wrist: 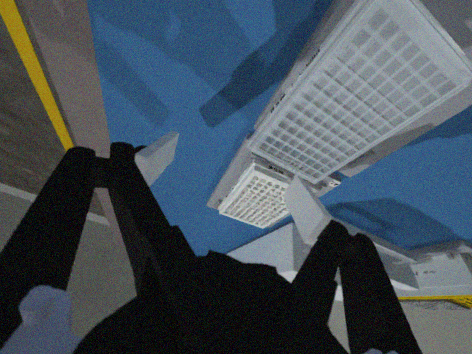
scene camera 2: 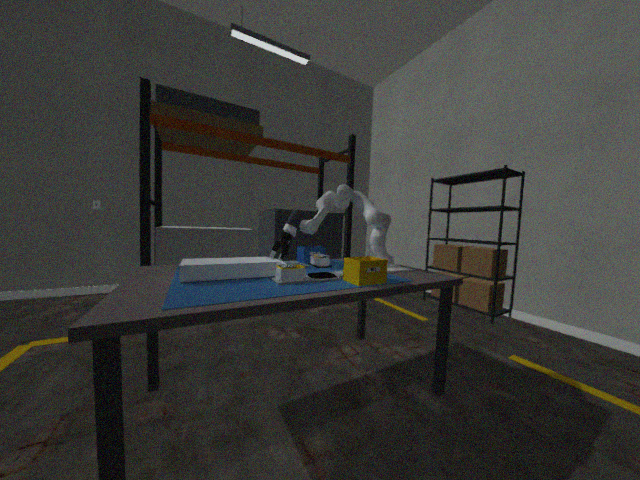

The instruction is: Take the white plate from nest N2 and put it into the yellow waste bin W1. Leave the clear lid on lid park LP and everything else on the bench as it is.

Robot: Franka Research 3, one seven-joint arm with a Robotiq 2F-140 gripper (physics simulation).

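Observation:
My gripper (scene camera 2: pixel 278 253) (wrist: pixel 235 167) is open and empty, its fingers wide apart above the bench behind the long white block in the scene view. In the wrist view a white gridded plate (wrist: pixel 350 95) lies at upper right on a grey base, beyond the right fingertip. A smaller-looking white plate (wrist: pixel 257 197) lies near the right fingertip, partly overlapped by it. The nest labels are too blurred to tell which plate is in N2. The yellow waste bin (scene camera 2: pixel 364 271) stands at the mat's right front; its inside is hidden. I cannot make out the clear lid or lid park LP.
A long white block (scene camera 2: pixel 227 269) lies on the blue mat (scene camera 2: pixel 217 295) (wrist: pixel 170 107). A white box with a yellow rim (scene camera 2: pixel 290 272), a dark flat item (scene camera 2: pixel 321 275), a small white box (scene camera 2: pixel 320 260) and a blue bin (scene camera 2: pixel 305 252) stand between it and the arm's base.

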